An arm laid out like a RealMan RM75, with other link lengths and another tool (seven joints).
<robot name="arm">
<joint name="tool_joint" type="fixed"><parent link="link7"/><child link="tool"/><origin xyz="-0.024 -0.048 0.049" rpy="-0.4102 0 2.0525"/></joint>
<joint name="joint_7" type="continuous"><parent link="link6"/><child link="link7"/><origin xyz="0 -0.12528 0" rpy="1.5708 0 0"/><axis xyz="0 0 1"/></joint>
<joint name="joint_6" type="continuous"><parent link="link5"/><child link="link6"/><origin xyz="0 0 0" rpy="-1.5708 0 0"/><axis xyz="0 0 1"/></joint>
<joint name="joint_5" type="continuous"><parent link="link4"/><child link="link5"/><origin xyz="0 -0.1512 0" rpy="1.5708 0 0"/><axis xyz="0 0 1"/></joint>
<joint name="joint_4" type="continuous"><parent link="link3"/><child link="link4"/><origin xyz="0 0 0" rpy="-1.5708 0 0"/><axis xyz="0 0 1"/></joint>
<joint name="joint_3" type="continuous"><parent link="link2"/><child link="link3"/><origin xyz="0 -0.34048 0" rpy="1.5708 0 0"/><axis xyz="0 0 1"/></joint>
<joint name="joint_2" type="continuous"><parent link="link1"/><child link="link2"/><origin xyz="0 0 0" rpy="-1.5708 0 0"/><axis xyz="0 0 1"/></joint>
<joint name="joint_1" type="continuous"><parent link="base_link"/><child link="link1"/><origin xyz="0 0 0.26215" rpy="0 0 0"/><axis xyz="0 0 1"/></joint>
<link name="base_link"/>
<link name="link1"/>
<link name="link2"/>
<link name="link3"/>
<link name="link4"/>
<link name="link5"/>
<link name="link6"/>
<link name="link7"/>
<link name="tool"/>
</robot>
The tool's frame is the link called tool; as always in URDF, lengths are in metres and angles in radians. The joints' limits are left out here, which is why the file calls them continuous.
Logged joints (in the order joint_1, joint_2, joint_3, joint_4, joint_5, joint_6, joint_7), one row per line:
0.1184, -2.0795, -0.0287, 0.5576, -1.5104, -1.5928, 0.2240
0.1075, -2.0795, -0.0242, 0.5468, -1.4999, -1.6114, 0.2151
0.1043, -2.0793, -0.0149, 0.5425, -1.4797, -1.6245, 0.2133
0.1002, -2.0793, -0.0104, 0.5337, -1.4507, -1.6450, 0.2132
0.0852, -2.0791, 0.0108, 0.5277, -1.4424, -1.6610, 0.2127
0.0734, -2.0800, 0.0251, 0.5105, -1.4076, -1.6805, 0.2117
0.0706, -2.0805, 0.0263, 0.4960, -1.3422, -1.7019, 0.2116
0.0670, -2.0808, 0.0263, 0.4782, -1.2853, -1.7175, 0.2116
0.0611, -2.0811, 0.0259, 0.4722, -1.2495, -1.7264, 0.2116
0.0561, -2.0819, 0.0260, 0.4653, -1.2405, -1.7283, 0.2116
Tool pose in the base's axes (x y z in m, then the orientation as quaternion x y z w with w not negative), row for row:
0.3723, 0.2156, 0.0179, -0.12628, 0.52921, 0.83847, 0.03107
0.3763, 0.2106, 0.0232, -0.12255, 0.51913, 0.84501, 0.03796
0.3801, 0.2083, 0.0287, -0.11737, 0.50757, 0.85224, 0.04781
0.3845, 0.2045, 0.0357, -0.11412, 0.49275, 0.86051, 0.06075
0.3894, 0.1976, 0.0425, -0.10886, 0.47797, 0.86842, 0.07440
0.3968, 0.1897, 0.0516, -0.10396, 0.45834, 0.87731, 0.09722
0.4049, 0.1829, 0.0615, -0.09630, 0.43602, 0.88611, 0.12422
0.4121, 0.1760, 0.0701, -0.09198, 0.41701, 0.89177, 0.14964
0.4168, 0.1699, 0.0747, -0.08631, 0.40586, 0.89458, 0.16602
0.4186, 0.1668, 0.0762, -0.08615, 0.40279, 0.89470, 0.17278
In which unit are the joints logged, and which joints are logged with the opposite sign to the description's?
The joints are logged in radians. Opposite sign: joint_2, joint_7.
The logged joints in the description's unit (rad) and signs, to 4 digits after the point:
0.1184, 2.0795, -0.0287, 0.5576, -1.5104, -1.5928, -0.2240
0.1075, 2.0795, -0.0242, 0.5468, -1.4999, -1.6114, -0.2151
0.1043, 2.0793, -0.0149, 0.5425, -1.4797, -1.6245, -0.2133
0.1002, 2.0793, -0.0104, 0.5337, -1.4507, -1.6450, -0.2132
0.0852, 2.0791, 0.0108, 0.5277, -1.4424, -1.6610, -0.2127
0.0734, 2.0800, 0.0251, 0.5105, -1.4076, -1.6805, -0.2117
0.0706, 2.0805, 0.0263, 0.4960, -1.3422, -1.7019, -0.2116
0.0670, 2.0808, 0.0263, 0.4782, -1.2853, -1.7175, -0.2116
0.0611, 2.0811, 0.0259, 0.4722, -1.2495, -1.7264, -0.2116
0.0561, 2.0819, 0.0260, 0.4653, -1.2405, -1.7283, -0.2116

